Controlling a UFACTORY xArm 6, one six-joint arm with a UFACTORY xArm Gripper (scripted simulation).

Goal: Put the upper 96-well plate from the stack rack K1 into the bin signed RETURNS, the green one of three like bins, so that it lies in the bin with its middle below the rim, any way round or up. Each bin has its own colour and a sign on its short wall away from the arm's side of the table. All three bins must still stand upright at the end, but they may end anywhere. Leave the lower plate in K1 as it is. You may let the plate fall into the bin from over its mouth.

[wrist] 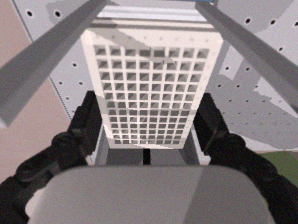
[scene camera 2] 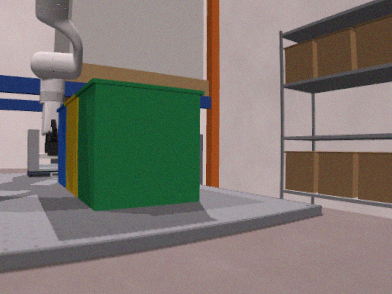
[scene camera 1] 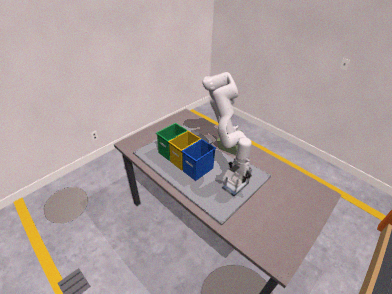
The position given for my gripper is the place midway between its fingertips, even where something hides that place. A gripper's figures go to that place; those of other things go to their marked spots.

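My gripper [scene camera 2: 51, 155] is 1.01 m from the lens. A yellow bin [scene camera 2: 72, 103] is 0.61 m from the lens, and a green bin [scene camera 2: 138, 144] is 0.45 m from the lens. The marked spots on the green bin and the yellow bin are 0.21 m apart.
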